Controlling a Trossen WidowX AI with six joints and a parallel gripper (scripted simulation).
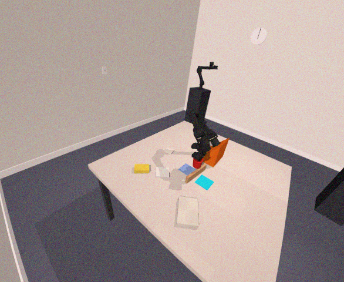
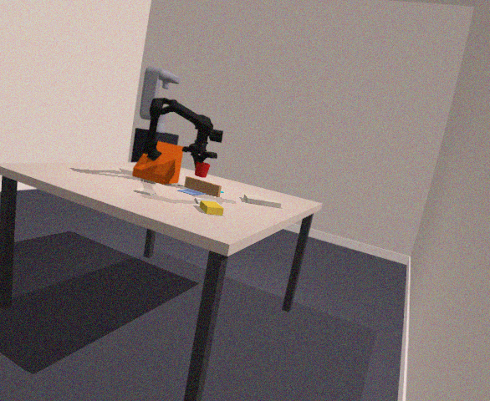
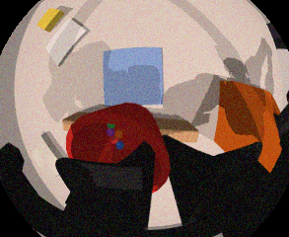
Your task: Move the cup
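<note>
Now: the cyan pad 130 mm below my gripper tip, 110 mm to the left of it and 40 mm ahead of it. Also, from my gripper tip: wooden bar 100 mm below, 40 mm ahead, 20 mm to the left; blue pad 130 mm below, 60 mm to the right, 40 mm ahead; red cup 30 mm ahead.
</note>
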